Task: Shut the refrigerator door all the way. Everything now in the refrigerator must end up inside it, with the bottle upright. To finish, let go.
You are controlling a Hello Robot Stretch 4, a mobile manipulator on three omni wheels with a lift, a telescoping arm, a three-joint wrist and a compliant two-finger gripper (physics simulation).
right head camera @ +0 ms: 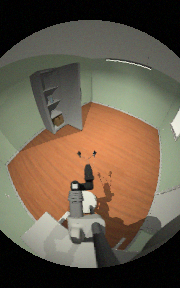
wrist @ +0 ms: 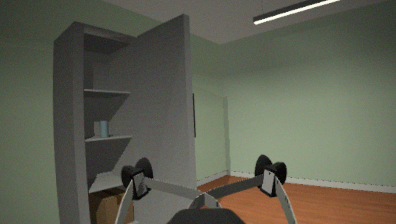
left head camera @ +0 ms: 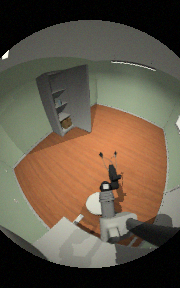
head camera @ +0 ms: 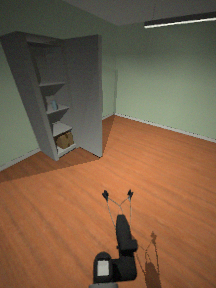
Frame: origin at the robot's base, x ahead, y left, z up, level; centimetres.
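Seen in the pictures: gripper, fingertip midpoint: (right head camera: pixel 86 150) (wrist: pixel 203 170) (left head camera: pixel 107 151) (head camera: pixel 117 190); robot's base, link origin: (right head camera: pixel 84 201) (left head camera: pixel 97 202).
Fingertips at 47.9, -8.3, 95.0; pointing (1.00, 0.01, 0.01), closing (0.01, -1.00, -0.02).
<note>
Pixels of each thing's top centre, then the offset from my fingertips to it, as dx, dy, dz. Level surfaces: height alone.
- blue bottle, top centre: (wrist: pixel 104 120) (head camera: pixel 53 100) (left head camera: pixel 58 99) +157.4, +85.3, +8.5
- narrow dark bar, top centre: (wrist: pixel 192 93) +146.9, +7.9, +26.5
- Wooden floor, surface height: dz -97.8
The tall grey refrigerator (head camera: pixel 31 85) (left head camera: pixel 49 100) (right head camera: pixel 43 100) (wrist: pixel 67 125) stands against the left wall. Its door (head camera: pixel 85 90) (left head camera: pixel 80 97) (right head camera: pixel 71 97) (wrist: pixel 165 110) is swung wide open on the right side. A blue bottle (head camera: pixel 55 105) (left head camera: pixel 59 102) (wrist: pixel 104 128) stands upright on a middle shelf. A brown box (head camera: pixel 65 140) (left head camera: pixel 66 123) (right head camera: pixel 58 120) (wrist: pixel 107 207) sits in the bottom compartment. My gripper (head camera: pixel 118 194) (left head camera: pixel 108 154) (right head camera: pixel 87 153) (wrist: pixel 203 170) is open, holds nothing, and is well short of the door, touching nothing.
A narrow dark bar (wrist: pixel 194 115) shows at the door's outer edge in the wrist view. Green walls (head camera: pixel 165 75) with pale baseboards meet in the corner behind the door. Wooden floor (head camera: pixel 165 170) lies between my gripper and the refrigerator. A long lamp (head camera: pixel 180 23) hangs at the upper right.
</note>
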